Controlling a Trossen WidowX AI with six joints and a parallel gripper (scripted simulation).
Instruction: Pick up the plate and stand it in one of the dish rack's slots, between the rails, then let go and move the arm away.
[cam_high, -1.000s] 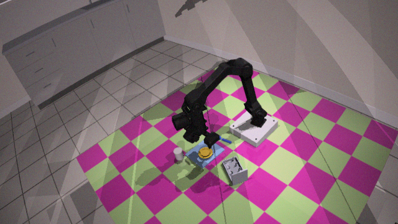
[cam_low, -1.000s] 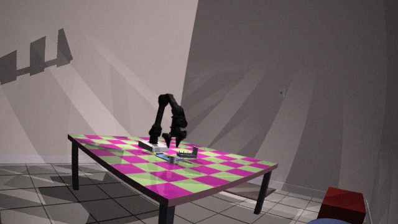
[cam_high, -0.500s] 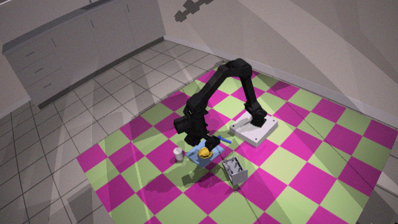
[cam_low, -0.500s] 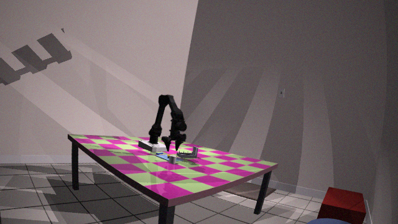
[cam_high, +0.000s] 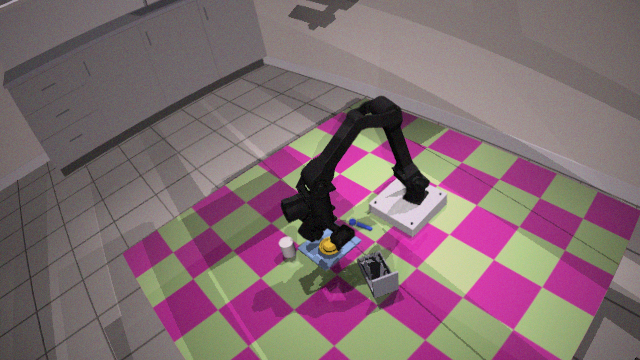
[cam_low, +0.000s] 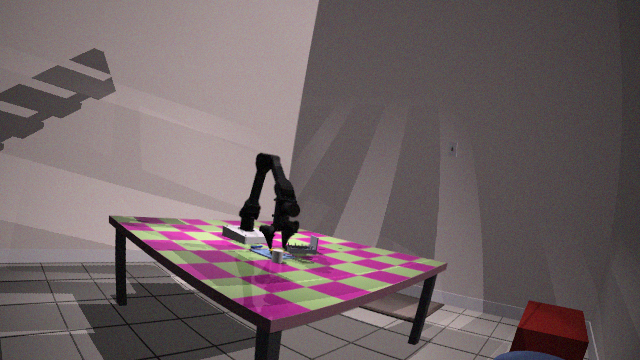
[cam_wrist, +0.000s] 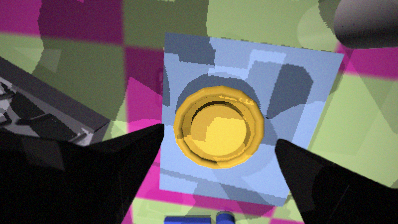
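The yellow plate is 10 mm below my gripper tip. From my gripper tip the other things lie so: white cup (100 mm to the right, 80 mm ahead); then blue spoon (130 mm behind, 30 mm below, 10 mm to the left); then grey dish rack (180 mm to the left, 10 mm below, 10 mm ahead).
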